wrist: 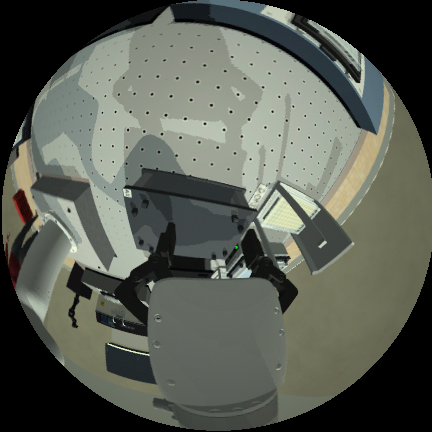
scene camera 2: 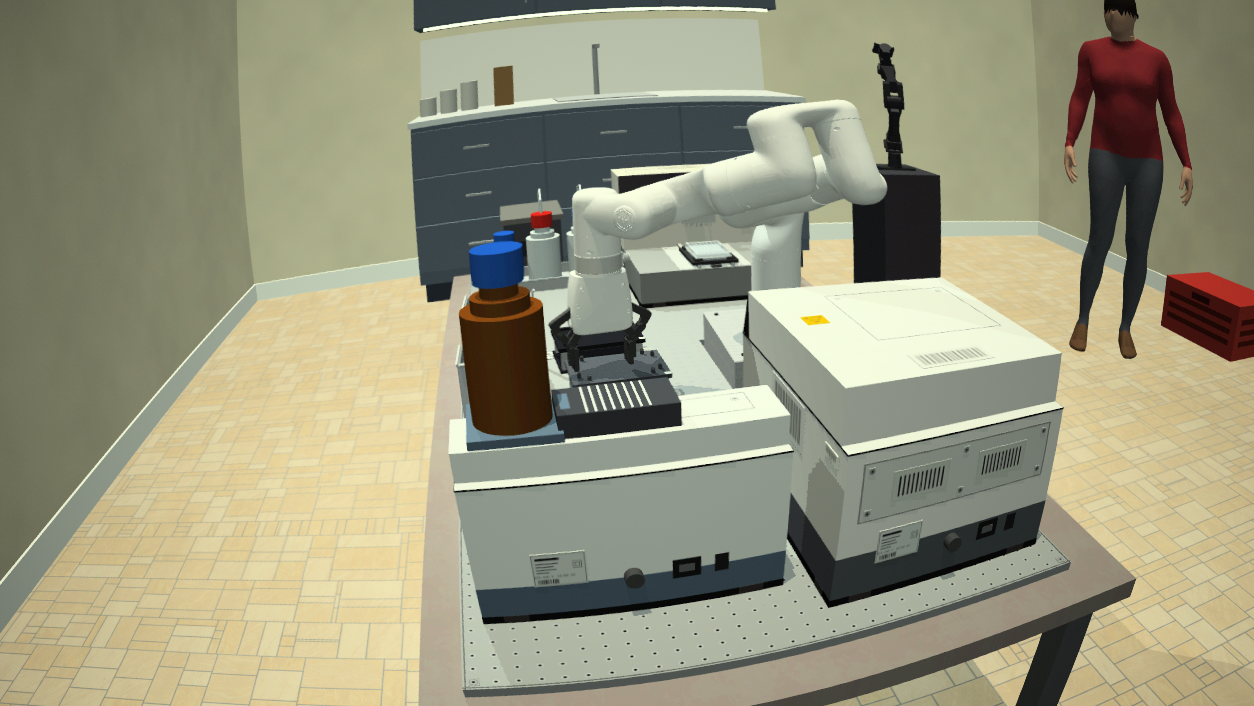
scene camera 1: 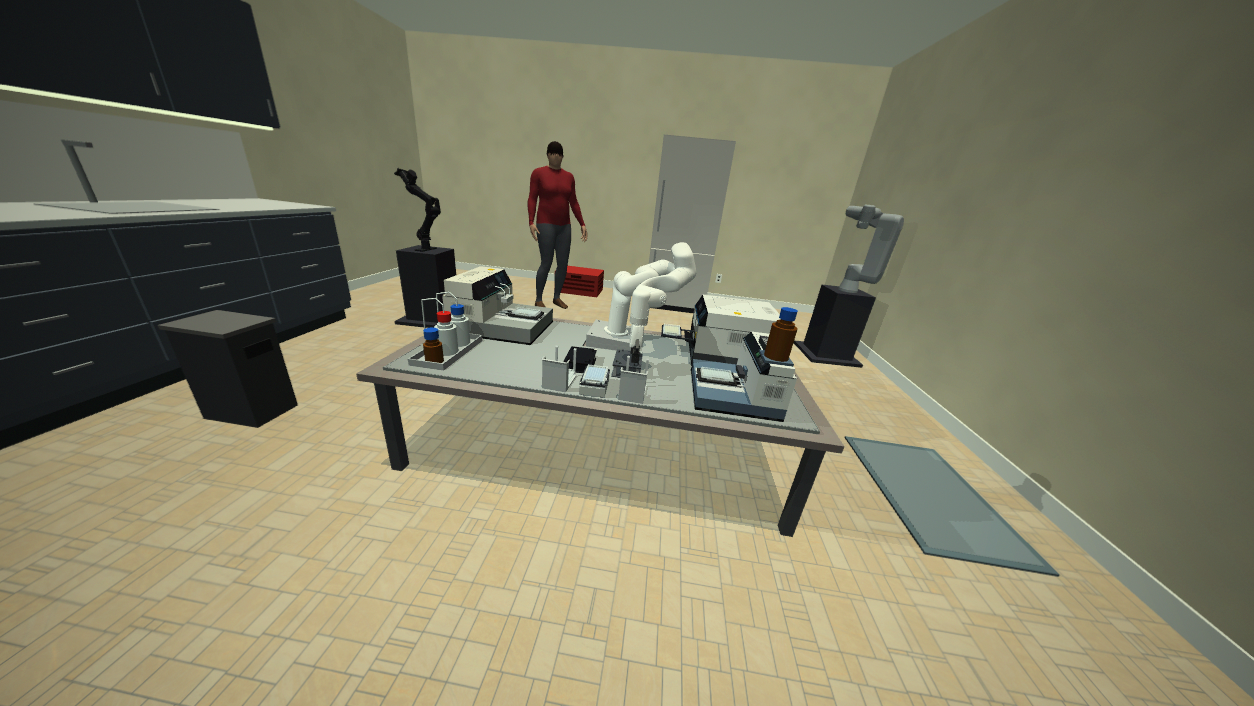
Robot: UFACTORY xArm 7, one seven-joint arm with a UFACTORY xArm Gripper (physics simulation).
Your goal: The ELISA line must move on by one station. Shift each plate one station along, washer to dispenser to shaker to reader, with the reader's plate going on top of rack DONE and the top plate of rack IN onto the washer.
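Places are measured from the arm's base along level axes (x ahead, y left, z up), in metres.
Pixels of known places: gripper, fingertip midpoint: (wrist: 210, 233) (scene camera 2: 602, 365) (scene camera 1: 634, 358); arm's base at its link origin: (wrist: 60, 231) (scene camera 1: 616, 331).
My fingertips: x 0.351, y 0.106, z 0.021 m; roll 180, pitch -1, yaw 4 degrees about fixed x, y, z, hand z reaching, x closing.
Observation:
Ahead of a thing's pixels: the offset from my fingertips to its middle. "pt": to the spot under its first point.
My open gripper (scene camera 1: 635, 352) (scene camera 2: 601, 357) (wrist: 210, 233) hangs low over one side of a dark platform {dx -0.040, dy -0.026, dz -0.041 m} (scene camera 2: 651, 364) (wrist: 187, 217) with corner pins, apparently the shaker, whose top carries no plate. The washer {dx -0.379, dy -0.710, dz +0.060 m} (scene camera 1: 473, 292) bears a plate {dx -0.369, dy -0.582, dz +0.027 m} (scene camera 1: 526, 312) (scene camera 2: 709, 251). The blue-based dispenser {dx +0.075, dy +0.424, dz +0.130 m} (scene camera 1: 712, 399) (scene camera 2: 614, 513) bears a plate {dx +0.071, dy +0.345, dz -0.001 m} (scene camera 1: 718, 375) (wrist: 349, 48). The reader {dx -0.298, dy +0.482, dz +0.060 m} (scene camera 1: 745, 308) (scene camera 2: 912, 350) has a plate {dx -0.316, dy +0.175, dz +0.035 m} (scene camera 1: 672, 330) on its tray. A yellowish plate {dx +0.169, dy +0.007, dz -0.060 m} (wrist: 287, 212) lies in rack DONE {dx +0.169, dy +0.006, dz -0.012 m} (wrist: 327, 242), right of the platform. Another plate {dx +0.159, dy -0.148, dz -0.013 m} (scene camera 1: 594, 375) shows at the table's front; its rack is unclear.
Upright panels {pt dx +0.215, dy -0.298, dz -0.001 m} (scene camera 1: 554, 373) {pt dx +0.237, dy +0.002, dz -0.008 m} (scene camera 1: 632, 386) and thin posts stand near the front edge. A black object {dx -0.046, dy -0.237, dz -0.048 m} (scene camera 1: 579, 356) lies behind the left panel. Bottles stand in a tray {pt dx +0.087, dy -0.883, dz -0.072 m} (scene camera 1: 423, 359) at far left; an amber bottle {pt dx +0.229, dy +0.499, dz +0.241 m} (scene camera 1: 781, 338) (scene camera 2: 504, 363) tops the dispenser. A person (scene camera 1: 553, 201) (scene camera 2: 1125, 114) stands behind the table.

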